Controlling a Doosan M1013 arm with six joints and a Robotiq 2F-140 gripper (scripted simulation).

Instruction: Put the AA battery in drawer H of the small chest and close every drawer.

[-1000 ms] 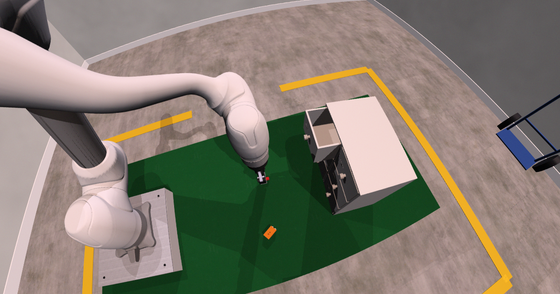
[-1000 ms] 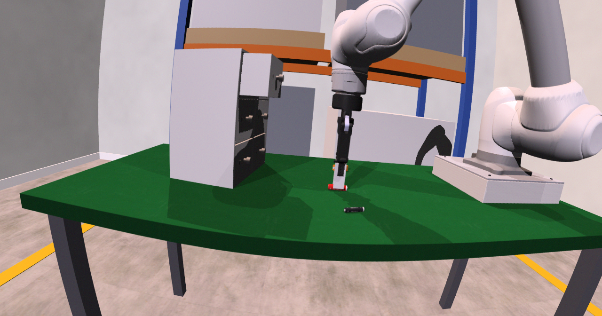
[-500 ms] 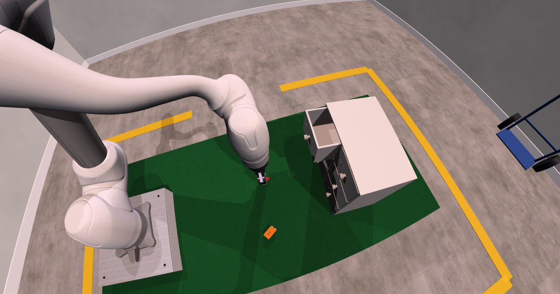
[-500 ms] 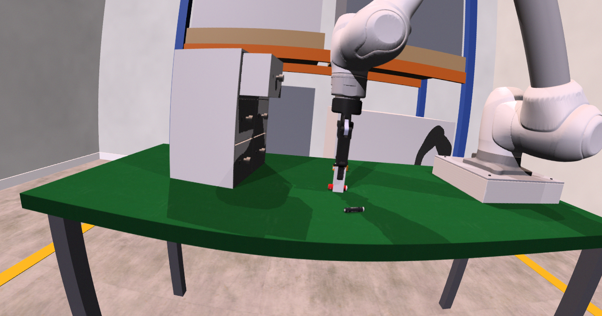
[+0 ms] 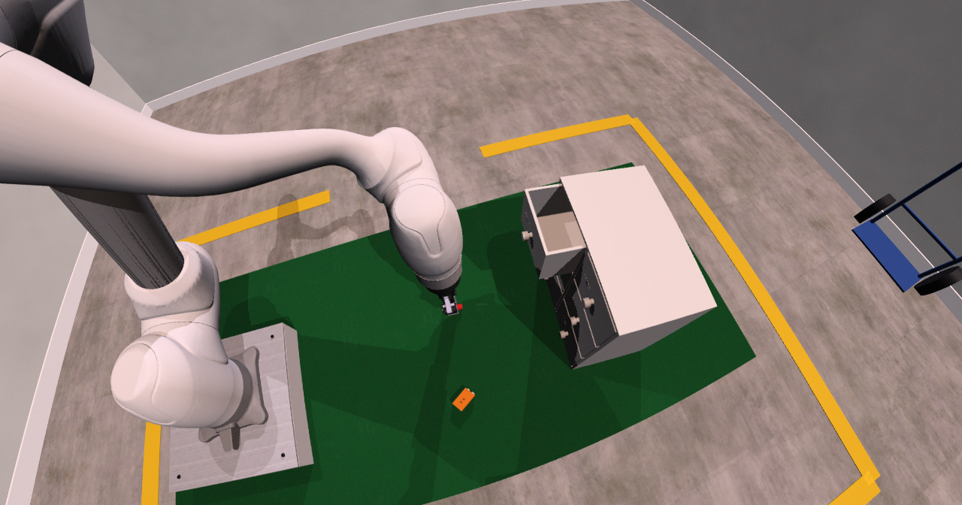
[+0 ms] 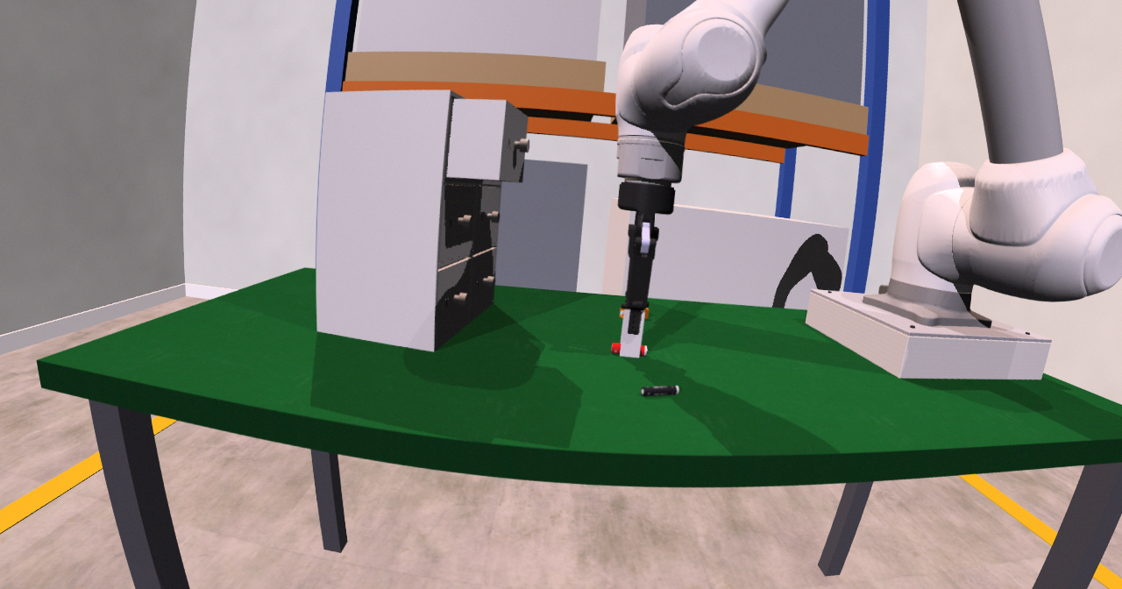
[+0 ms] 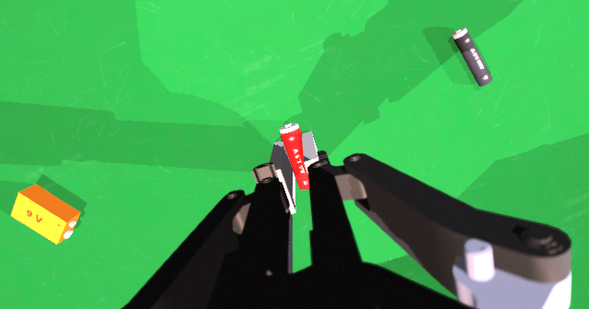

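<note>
Right now the black AA battery is 14 cm to the left of my hand and 3 cm below it. Round my hand: drawer marked H (26 cm ahead, 4 cm to the right, 21 cm above); then red cylinder (3 cm below); then orange block (5 cm behind, 21 cm to the right, 3 cm below).
</note>
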